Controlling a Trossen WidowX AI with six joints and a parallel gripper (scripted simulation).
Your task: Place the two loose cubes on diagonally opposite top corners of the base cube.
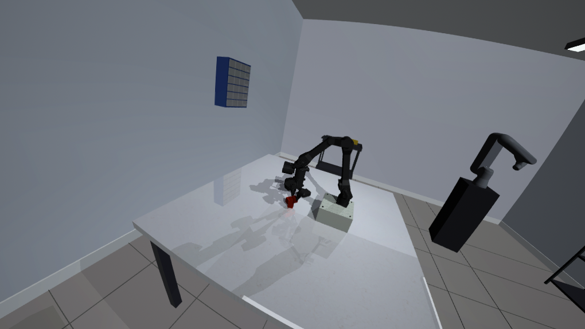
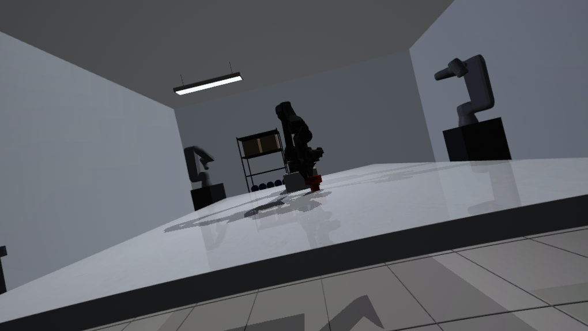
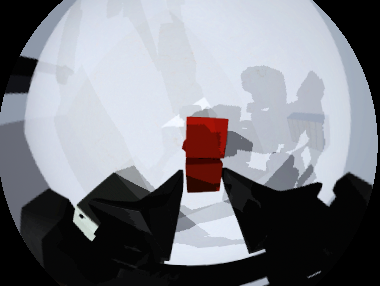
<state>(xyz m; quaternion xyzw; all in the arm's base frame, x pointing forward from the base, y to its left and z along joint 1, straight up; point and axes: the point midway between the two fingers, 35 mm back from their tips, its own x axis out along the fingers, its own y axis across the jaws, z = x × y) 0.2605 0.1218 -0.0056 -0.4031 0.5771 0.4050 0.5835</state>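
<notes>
Right now the red cube is 40 mm to the left of my gripper tip and 10 mm ahead of it.
</notes>
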